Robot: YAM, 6 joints.
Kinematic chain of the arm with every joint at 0, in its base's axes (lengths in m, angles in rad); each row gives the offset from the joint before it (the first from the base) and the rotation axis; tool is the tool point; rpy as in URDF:
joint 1: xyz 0 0 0.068 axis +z
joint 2: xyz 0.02 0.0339 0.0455 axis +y
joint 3: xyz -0.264 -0.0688 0 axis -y
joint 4: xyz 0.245 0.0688 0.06 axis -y
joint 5: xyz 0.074 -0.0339 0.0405 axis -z
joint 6: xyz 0.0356 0 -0.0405 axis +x
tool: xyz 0 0 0 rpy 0 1.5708 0
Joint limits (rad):
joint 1: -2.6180..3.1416
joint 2: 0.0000..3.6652
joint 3: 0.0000..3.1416
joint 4: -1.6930..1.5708
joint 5: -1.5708..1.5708
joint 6: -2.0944..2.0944
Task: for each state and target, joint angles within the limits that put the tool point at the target. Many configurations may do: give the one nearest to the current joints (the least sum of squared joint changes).
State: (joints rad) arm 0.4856 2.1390 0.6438 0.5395 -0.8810 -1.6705
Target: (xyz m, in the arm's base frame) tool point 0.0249 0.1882 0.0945
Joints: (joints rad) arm 1.2685 1.4976 0.1912 0.5447 -1.1336 -1.6705
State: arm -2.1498 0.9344 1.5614 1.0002 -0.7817 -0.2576
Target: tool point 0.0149 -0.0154 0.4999
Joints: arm -2.1671 0.5230 0.9320 1.0432 -0.6301 -0.2576
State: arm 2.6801 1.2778 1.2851 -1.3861 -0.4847 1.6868
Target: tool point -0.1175 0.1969 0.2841
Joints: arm 2.0498 1.3916 1.2216 -1.3603 -0.3898 1.6868
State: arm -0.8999 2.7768 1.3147 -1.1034 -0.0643 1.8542
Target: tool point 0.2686 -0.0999 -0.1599
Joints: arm -0.3719 2.9953 1.5295 -0.9258 -0.1274 1.8542
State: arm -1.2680 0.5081 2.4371 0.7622 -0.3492 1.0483
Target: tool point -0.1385 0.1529 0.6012
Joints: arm -0.7811 0.5393 1.7320 0.7005 -0.3164 1.0483
